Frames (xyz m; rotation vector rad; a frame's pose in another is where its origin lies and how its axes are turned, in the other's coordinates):
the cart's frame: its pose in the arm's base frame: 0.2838 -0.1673 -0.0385 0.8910 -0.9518 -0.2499
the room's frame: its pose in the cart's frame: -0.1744 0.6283 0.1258 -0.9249 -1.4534 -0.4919
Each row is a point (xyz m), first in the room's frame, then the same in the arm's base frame.
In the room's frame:
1: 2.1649 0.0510 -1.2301
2: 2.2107 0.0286 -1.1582
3: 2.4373 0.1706 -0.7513
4: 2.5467 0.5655 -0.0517
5: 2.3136 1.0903 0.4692
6: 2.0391 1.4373 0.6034
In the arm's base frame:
1: -1.1264 -1.7857 1.2795
2: -1.2014 -1.7425 1.2966
3: -1.4584 -1.4657 1.6037
4: -1.6113 -0.8576 2.1178
5: -1.3678 -0.2524 2.5367
6: -1.0326 0.0113 2.7152

